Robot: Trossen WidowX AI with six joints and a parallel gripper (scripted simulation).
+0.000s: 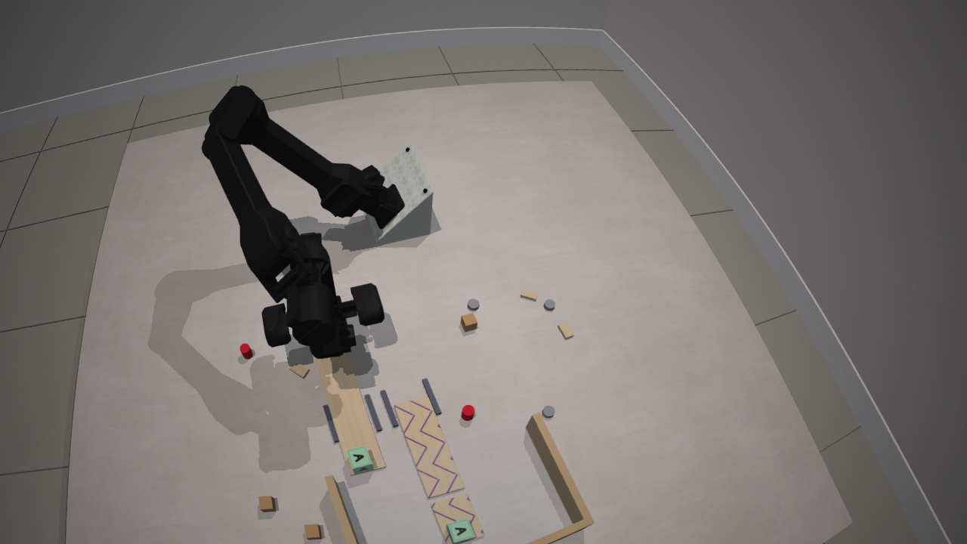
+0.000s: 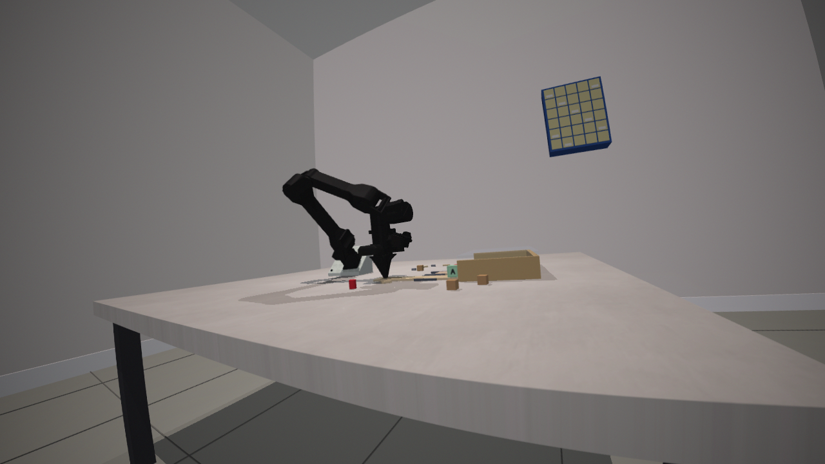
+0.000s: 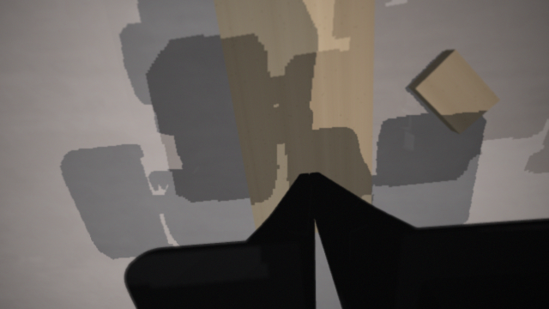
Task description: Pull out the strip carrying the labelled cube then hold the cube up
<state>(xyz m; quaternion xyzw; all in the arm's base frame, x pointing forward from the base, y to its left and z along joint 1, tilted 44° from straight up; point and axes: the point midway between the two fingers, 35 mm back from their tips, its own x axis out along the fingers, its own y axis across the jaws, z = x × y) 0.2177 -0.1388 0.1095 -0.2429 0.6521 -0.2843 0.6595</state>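
Right now my gripper tip is 10 cm short of the wooden strip.
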